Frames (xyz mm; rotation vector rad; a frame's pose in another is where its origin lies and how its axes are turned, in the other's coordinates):
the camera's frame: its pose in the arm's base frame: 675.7 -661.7 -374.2 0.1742 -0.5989 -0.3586
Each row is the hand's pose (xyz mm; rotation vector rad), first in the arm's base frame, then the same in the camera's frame.
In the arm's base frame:
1: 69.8 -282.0 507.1 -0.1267 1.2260 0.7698
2: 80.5 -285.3 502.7 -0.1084 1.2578 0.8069
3: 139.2 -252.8 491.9 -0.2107 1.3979 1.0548
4: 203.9 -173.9 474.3 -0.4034 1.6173 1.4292
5: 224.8 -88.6 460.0 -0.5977 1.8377 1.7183
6: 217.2 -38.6 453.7 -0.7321 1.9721 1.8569
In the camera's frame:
1: -151.1 413.3 1046.1 -0.2774 1.8720 1.0537
2: -144.0 412.1 1036.5 -0.2507 1.9101 1.0820
3: -116.9 455.6 991.9 -0.2949 2.0487 1.3582
4: -106.2 541.9 935.7 -0.4011 2.2458 1.7966
5: -129.9 622.8 907.1 0.4924 -2.2070 -1.9597
6: -157.9 665.2 903.6 0.5230 -1.9973 -1.8515

